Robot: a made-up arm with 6 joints. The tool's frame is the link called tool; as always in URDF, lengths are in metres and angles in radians.
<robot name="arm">
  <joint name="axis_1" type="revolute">
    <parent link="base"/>
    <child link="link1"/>
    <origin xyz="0 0 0.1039" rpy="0 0 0"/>
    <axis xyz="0 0 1"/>
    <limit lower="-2.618" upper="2.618" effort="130" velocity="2.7"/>
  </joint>
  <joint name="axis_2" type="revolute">
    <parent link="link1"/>
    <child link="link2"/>
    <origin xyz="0 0 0" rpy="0 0 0"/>
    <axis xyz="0.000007 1 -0.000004"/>
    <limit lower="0" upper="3.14" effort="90" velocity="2.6"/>
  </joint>
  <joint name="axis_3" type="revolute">
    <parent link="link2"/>
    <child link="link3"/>
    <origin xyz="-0.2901 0 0.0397" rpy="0 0 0"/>
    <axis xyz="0.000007 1 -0.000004"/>
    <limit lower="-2.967" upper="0" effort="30" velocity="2.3"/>
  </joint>
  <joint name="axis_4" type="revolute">
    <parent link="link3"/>
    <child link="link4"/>
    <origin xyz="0.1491 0 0.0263" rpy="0 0 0"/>
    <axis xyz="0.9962 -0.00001 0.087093"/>
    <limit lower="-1.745" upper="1.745" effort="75" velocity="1.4"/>
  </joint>
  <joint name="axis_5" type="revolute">
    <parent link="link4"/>
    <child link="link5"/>
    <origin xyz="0 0 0" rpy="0 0 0"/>
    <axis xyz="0.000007 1 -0.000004"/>
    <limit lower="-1.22" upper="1.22" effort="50" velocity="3"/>
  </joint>
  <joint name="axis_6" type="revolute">
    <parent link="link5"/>
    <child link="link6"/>
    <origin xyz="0.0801 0 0.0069" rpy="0 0 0"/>
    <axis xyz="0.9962 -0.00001 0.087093"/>
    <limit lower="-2.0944" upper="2.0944" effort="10" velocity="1.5"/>
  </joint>
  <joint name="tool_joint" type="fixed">
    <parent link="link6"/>
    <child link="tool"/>
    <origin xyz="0 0 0" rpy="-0.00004 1.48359 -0.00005"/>
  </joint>
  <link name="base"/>
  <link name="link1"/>
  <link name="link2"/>
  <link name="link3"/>
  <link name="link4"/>
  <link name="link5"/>
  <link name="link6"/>
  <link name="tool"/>
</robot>
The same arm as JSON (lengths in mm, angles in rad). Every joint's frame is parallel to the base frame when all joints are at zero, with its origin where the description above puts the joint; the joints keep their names.
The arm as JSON. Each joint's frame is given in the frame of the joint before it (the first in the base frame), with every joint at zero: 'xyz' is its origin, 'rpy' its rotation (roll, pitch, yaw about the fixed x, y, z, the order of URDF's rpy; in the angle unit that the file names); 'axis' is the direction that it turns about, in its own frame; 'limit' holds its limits. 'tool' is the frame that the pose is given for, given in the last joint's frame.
{"units": {"length": "mm", "angle": "rad"}, "joints": [
  {"name": "axis_1", "type": "revolute", "origin": {"xyz": [0.0, 0.0, 103.9], "rpy": [0.0, 0.0, 0.0]}, "axis": [0.0, 0.0, 1.0], "limit": {"lower": -2.618, "upper": 2.618}},
  {"name": "axis_2", "type": "revolute", "origin": {"xyz": [0.0, 0.0, 0.0], "rpy": [0.0, 0.0, 0.0]}, "axis": [0.0, 1.0, 0.0], "limit": {"lower": 0.0, "upper": 3.14}},
  {"name": "axis_3", "type": "revolute", "origin": {"xyz": [-290.1, 0.0, 39.7], "rpy": [0.0, 0.0, 0.0]}, "axis": [0.0, 1.0, 0.0], "limit": {"lower": -2.967, "upper": 0.0}},
  {"name": "axis_4", "type": "revolute", "origin": {"xyz": [149.1, 0.0, 26.3], "rpy": [0.0, 0.0, 0.0]}, "axis": [0.9962, 0.0, 0.0871], "limit": {"lower": -1.745, "upper": 1.745}},
  {"name": "axis_5", "type": "revolute", "origin": {"xyz": [0.0, 0.0, 0.0], "rpy": [0.0, 0.0, 0.0]}, "axis": [0.0, 1.0, 0.0], "limit": {"lower": -1.22, "upper": 1.22}},
  {"name": "axis_6", "type": "revolute", "origin": {"xyz": [80.1, 0.0, 6.9], "rpy": [0.0, 0.0, 0.0]}, "axis": [0.9962, 0.0, 0.0871], "limit": {"lower": -2.0944, "upper": 2.0944}}
], "tool": {"origin": {"xyz": [0.0, 0.0, 0.0], "rpy": [0.0, 1.4836, -0.0001]}}}

